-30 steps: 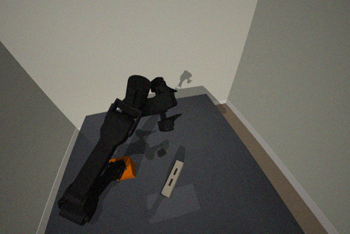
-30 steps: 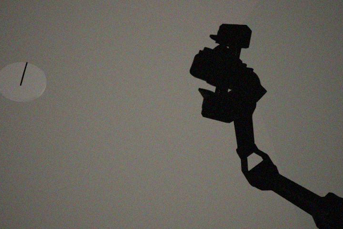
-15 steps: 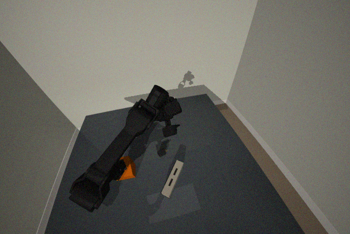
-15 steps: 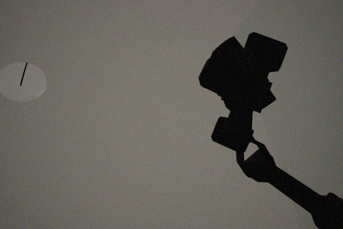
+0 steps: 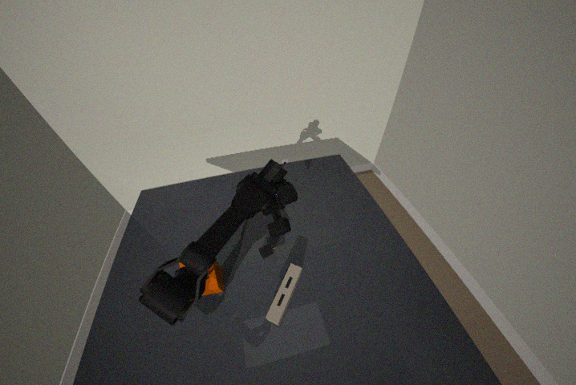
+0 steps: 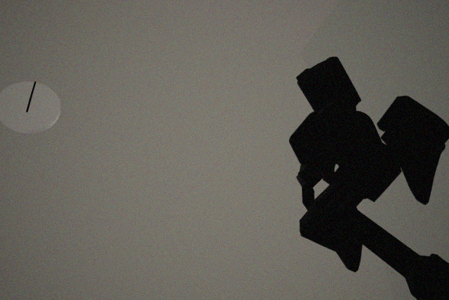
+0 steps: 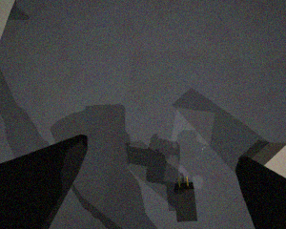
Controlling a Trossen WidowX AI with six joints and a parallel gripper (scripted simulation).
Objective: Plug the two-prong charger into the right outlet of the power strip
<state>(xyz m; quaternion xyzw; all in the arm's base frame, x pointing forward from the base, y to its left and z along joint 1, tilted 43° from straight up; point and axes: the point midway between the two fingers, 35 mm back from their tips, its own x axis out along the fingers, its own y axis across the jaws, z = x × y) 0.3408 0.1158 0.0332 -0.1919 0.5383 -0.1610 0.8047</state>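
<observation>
Now: gripper tip 8 cm past the dark two-prong charger, 2 cm to the left of it and 19 cm above it.
</observation>
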